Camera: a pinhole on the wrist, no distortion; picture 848 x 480 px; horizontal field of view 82.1 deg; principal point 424.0 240.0 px. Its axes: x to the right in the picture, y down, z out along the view. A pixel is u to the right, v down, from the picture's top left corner.
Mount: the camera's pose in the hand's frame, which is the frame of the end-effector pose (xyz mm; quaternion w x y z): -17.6 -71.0 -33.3 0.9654 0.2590 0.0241 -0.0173
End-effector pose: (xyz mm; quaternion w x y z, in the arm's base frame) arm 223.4 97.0 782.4 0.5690 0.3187 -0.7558 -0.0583
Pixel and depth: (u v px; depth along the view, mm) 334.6 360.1 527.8
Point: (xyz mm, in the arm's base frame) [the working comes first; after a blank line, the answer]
In the camera's frame: -96.9 130.2 527.8

-114.5 -164.3 439.5
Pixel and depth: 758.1 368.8 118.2
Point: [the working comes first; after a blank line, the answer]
In the camera's frame: 81.1 31.3 118.2

184.8 -45.8 764.5
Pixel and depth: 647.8 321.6 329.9
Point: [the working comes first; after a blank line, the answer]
In the camera's frame: 151.6 55.3 329.9

37.5 -210.3 724.7
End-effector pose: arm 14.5 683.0 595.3 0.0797 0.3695 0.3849 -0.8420
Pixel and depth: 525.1 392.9 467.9
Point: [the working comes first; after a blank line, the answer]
In the camera's frame: 97.2 146.9 467.9

-381.4 512.6 819.8
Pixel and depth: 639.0 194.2 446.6
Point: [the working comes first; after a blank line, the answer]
In the camera's frame: 197.2 -42.0 446.6

-444.5 716.8 798.3
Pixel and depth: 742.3 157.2 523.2
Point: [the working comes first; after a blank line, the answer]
In the camera's frame: 342.0 -89.0 523.2

-602.1 770.8 762.3
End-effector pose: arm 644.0 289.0 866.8 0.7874 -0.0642 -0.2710 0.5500
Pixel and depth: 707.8 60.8 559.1
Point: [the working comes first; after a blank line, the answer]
In the camera's frame: 325.9 -205.8 559.1

1005.0 304.5 1472.7
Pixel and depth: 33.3 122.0 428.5
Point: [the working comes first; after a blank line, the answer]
In the camera's frame: -343.8 -103.8 428.5

712.0 -228.3 1146.6
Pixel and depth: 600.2 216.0 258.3
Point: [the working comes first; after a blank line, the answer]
In the camera's frame: 93.5 -12.7 258.3

753.6 247.7 1133.0
